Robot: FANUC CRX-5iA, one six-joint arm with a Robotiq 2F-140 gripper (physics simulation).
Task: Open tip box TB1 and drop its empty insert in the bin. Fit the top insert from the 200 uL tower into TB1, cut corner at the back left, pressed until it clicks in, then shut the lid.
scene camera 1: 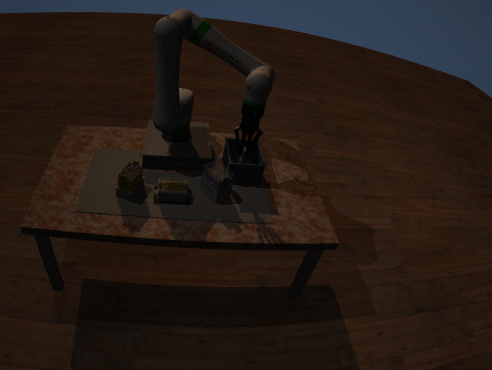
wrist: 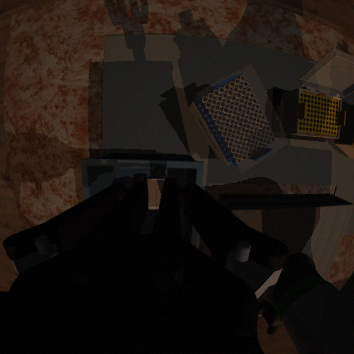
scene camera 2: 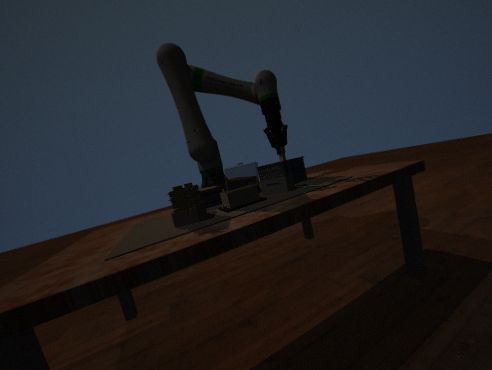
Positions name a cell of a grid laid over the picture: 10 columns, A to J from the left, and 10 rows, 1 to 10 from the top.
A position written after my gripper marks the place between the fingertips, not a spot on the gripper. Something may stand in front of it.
Observation:
My gripper (scene camera 2: F5) is shut and touches a blue bin (scene camera 1: F5). A blue tip tower (scene camera 2: F5) sits on a grey mat. I also see a tip box TB1 (scene camera 1: D6).
My gripper shows as well in scene camera 1 (scene camera 1: E5) and in the wrist view (wrist: E5).

